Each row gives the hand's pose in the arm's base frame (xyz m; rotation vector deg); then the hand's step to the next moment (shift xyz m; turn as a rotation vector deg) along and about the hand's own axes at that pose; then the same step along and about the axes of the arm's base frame.
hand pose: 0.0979 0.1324 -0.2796 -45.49 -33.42 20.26
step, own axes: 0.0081 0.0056 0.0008 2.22 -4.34 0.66
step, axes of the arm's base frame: 0.0054 0.0082 -0.0009 1.70 -1.36 4.41
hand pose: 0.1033 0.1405 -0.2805 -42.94 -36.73 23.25
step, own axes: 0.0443 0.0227 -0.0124 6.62 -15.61 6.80
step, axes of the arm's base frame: 0.0383 0.0335 -0.0064 2.16 -3.43 17.81
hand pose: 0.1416 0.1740 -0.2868 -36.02 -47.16 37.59
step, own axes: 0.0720 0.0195 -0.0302 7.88 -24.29 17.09
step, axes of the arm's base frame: 0.0561 0.0577 0.0024 -3.17 -5.51 30.06
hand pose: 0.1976 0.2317 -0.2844 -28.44 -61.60 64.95
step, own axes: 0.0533 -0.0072 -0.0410 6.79 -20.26 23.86
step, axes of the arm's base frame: 0.0410 0.0527 0.0105 -11.07 -6.15 29.42
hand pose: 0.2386 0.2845 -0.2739 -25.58 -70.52 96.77
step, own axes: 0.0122 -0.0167 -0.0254 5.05 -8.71 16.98
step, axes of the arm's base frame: 0.0211 0.0241 0.0067 -10.73 -4.35 15.99
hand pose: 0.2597 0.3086 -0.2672 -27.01 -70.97 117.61
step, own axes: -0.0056 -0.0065 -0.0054 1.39 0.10 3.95
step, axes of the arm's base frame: 0.0096 0.0014 0.0029 -3.43 -1.52 1.87
